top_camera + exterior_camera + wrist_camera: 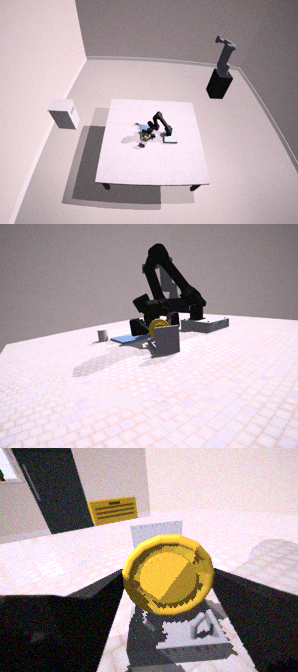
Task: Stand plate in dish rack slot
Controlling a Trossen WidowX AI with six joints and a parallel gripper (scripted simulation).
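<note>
My gripper tip is now 1 cm short of the grey dish rack, 2 cm to the right of it and 3 cm above it. Round my gripper tip: yellow plate: 1 cm to the right; then cup: 9 cm ahead, 27 cm to the right, 3 cm below; then blue mat: 1 cm behind, 19 cm to the right, 5 cm below.
</note>
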